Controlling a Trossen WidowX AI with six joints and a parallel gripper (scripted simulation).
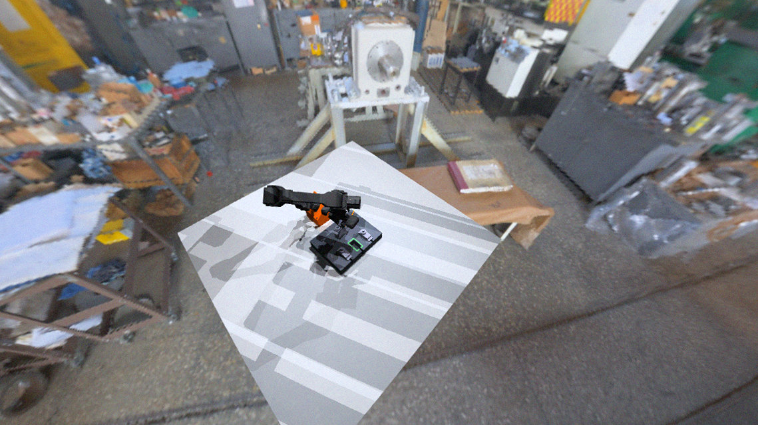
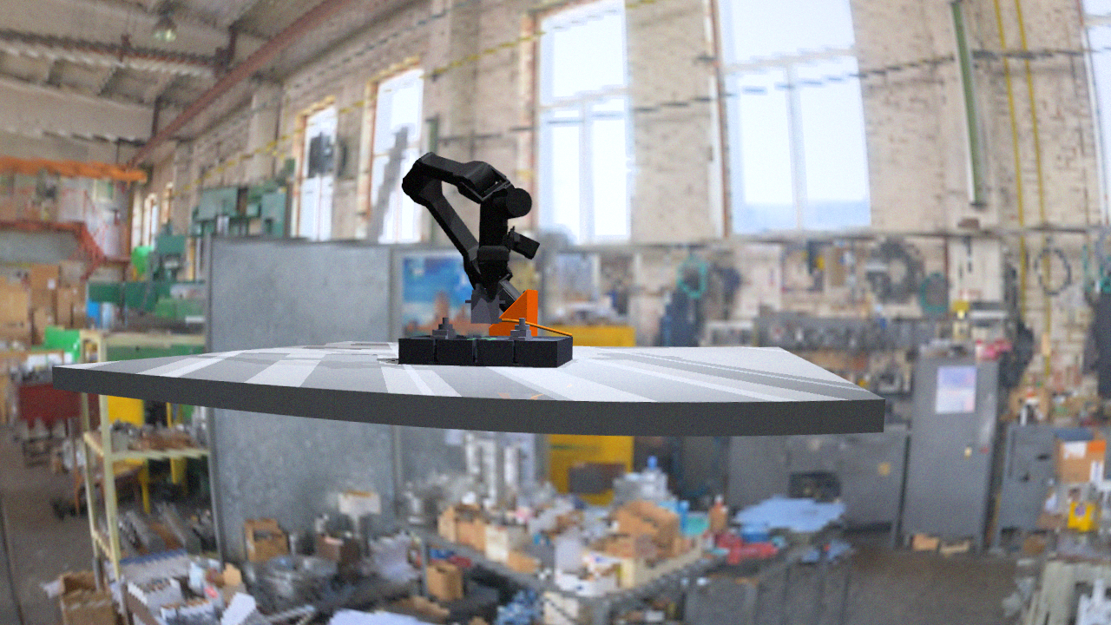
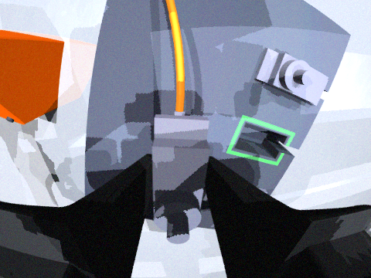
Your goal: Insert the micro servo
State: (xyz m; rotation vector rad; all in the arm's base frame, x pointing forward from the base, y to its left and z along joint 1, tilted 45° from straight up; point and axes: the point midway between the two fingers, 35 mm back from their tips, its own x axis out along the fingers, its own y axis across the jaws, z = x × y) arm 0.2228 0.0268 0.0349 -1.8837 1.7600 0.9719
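My gripper tip is now 100 mm above the dark deck and 10 mm past it.
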